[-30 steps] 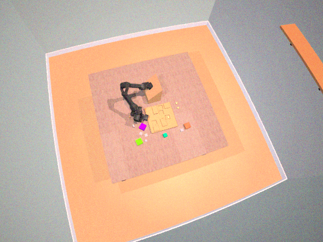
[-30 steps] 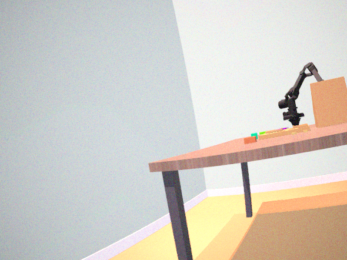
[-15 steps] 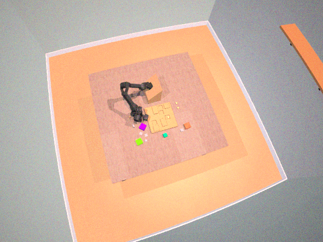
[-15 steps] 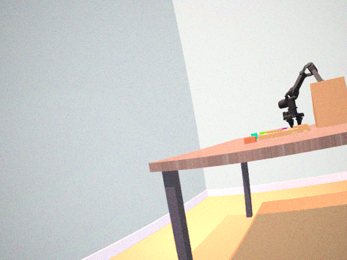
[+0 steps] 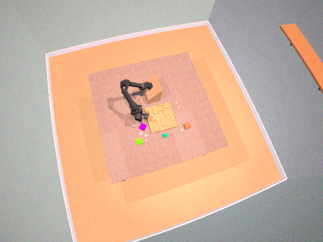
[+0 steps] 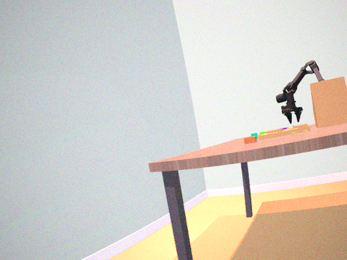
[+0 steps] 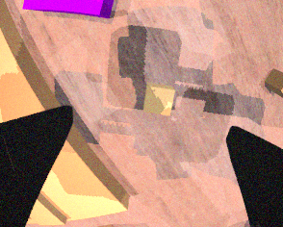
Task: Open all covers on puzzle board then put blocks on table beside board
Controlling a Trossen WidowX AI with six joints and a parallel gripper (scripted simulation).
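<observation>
The magenta block lies 11 cm ahead of my gripper tip, 3 cm below it and 1 cm to the right of it. Round my gripper tip: orange block: 43 cm to the left, 29 cm ahead, 3 cm below; then lime green block: 24 cm ahead, 11 cm to the right, 3 cm below; then teal block: 29 cm ahead, 17 cm to the left, 3 cm below.
</observation>
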